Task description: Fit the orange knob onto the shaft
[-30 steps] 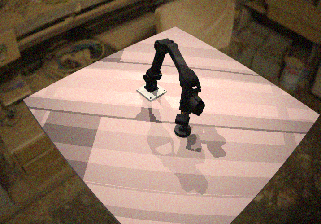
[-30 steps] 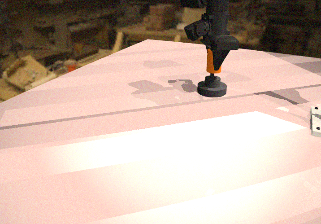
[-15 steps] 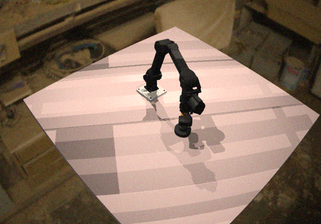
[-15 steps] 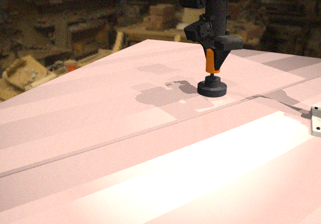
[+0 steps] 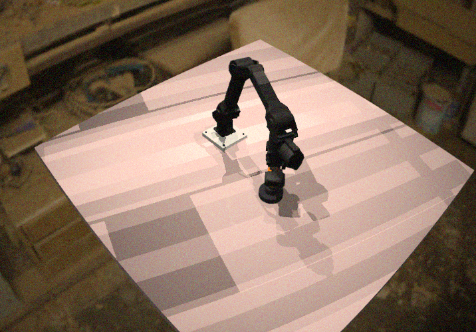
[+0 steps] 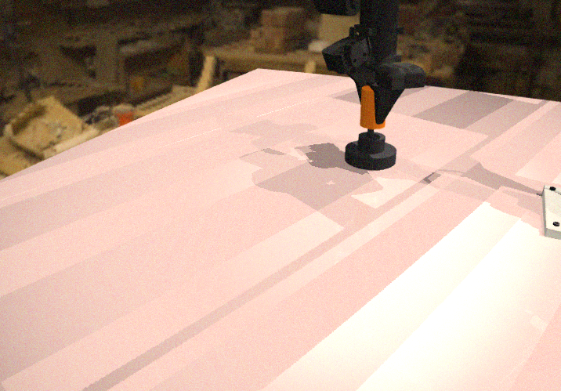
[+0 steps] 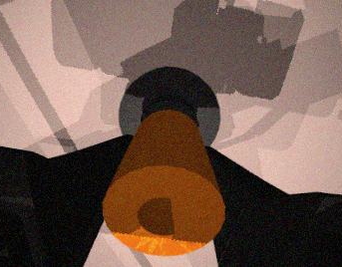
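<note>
The orange knob is 20 mm above my gripper tip. From my gripper tip the other things lie so: pedestal (40 mm below).
</note>
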